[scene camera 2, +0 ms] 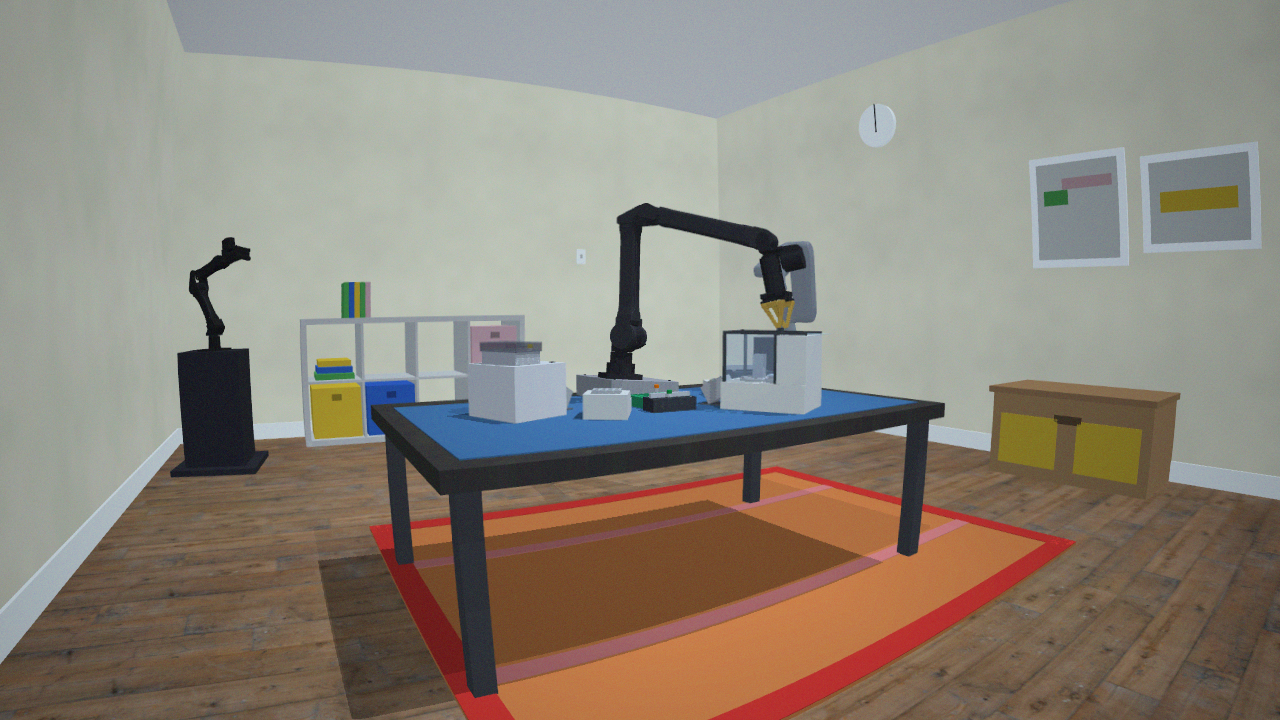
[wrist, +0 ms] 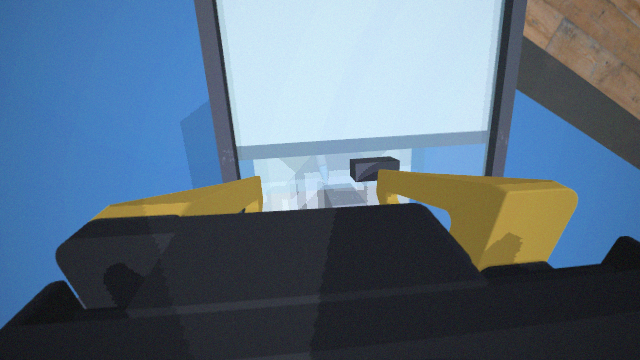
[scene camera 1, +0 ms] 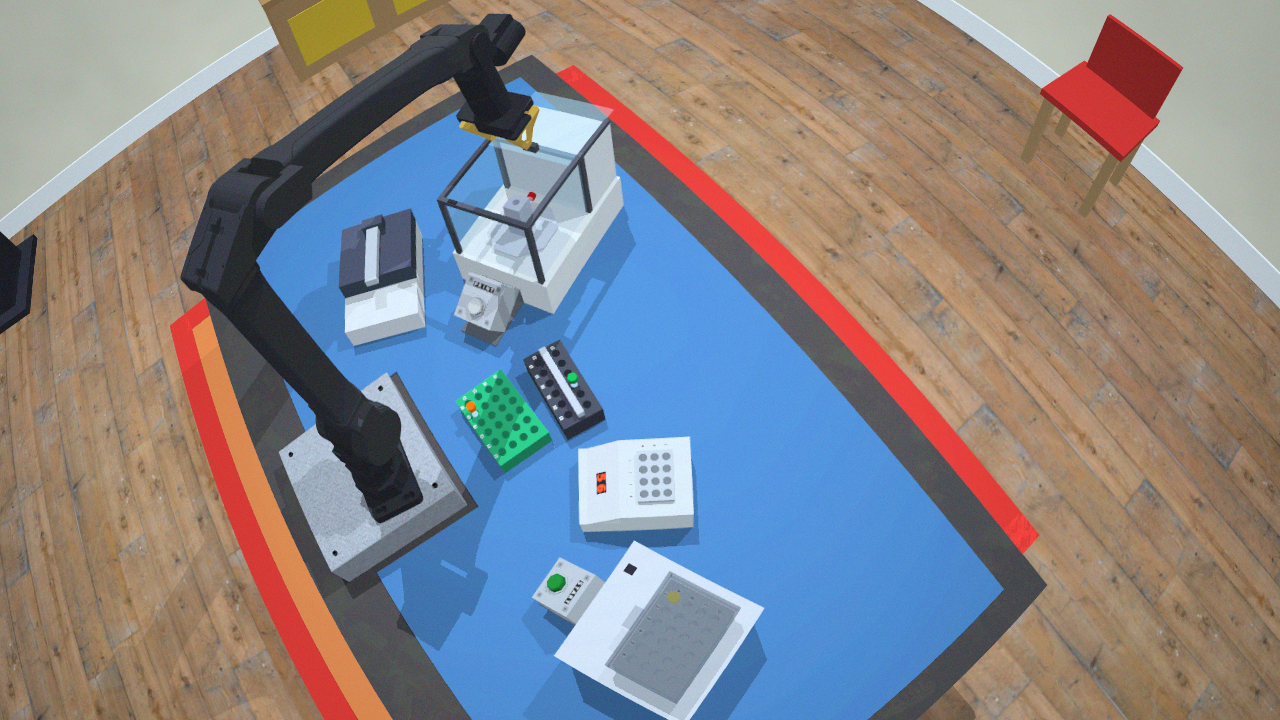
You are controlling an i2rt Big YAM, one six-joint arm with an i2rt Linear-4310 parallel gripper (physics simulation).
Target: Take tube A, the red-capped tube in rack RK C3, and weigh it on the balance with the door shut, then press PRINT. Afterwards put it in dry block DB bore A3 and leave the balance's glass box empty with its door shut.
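Observation:
The balance [scene camera 1: 572,255] [scene camera 2: 792,394] has a dark-framed glass box. Inside, tube A's red cap [scene camera 1: 530,196] shows beside a grey holder [scene camera 1: 518,207] [wrist: 345,195]; the tube's pale body [wrist: 323,167] shows in the wrist view, its cap hidden there. My gripper [scene camera 1: 512,141] [scene camera 2: 778,324] [wrist: 320,184] is partly open and empty over the box top. The dark door handle [scene camera 1: 534,146] [wrist: 372,169] is by the right fingertip in the wrist view, not between the fingers. How far the door is shut is unclear. The PRINT button [scene camera 1: 476,307] is on the balance's front unit. The dry block [scene camera 1: 608,514] has a red display.
A green rack [scene camera 1: 505,463] with an orange-capped tube and a black rack [scene camera 1: 586,420] with a green-capped tube stand mid-table. A dark-topped white device [scene camera 1: 384,313] stands left of the balance. A large white box [scene camera 1: 590,626] with a green-button unit [scene camera 1: 572,604] stands near the dry block.

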